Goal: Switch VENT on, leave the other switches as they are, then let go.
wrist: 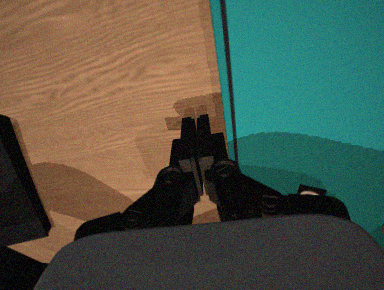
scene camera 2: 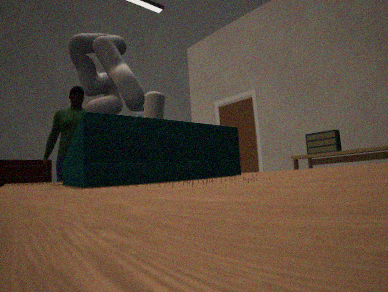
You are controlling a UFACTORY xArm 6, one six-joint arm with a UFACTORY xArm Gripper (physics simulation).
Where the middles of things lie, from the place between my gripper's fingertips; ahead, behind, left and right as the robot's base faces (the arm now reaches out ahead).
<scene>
The teal box (wrist: pixel 295 88) is 16 cm ahead of my hand, 6 cm to the right of it and 6 cm above it.
</scene>
